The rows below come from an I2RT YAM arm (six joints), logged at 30 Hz.
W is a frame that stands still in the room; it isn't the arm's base.
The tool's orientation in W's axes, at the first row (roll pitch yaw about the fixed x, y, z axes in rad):
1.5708, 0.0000, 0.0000
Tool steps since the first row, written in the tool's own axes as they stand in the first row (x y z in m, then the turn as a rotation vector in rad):
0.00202, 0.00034, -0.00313, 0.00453, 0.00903, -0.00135
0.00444, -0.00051, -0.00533, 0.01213, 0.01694, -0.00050
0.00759, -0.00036, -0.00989, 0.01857, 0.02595, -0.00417
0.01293, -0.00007, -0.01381, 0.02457, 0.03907, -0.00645
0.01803, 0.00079, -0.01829, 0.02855, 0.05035, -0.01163
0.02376, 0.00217, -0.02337, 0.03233, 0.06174, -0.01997
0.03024, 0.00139, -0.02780, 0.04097, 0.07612, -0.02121
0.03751, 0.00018, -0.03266, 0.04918, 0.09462, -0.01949
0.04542, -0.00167, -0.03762, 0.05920, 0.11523, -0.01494
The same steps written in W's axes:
0.00202, 0.00313, 0.00034, 0.00453, 0.00135, 0.00903
0.00444, 0.00533, -0.00051, 0.01213, 0.00050, 0.01694
0.00759, 0.00989, -0.00036, 0.01857, 0.00417, 0.02595
0.01293, 0.01381, -0.00007, 0.02457, 0.00645, 0.03907
0.01803, 0.01829, 0.00079, 0.02855, 0.01163, 0.05035
0.02376, 0.02337, 0.00217, 0.03233, 0.01997, 0.06174
0.03024, 0.02780, 0.00139, 0.04097, 0.02121, 0.07612
0.03751, 0.03266, 0.00018, 0.04918, 0.01949, 0.09462
0.04542, 0.03762, -0.00167, 0.05920, 0.01494, 0.11523

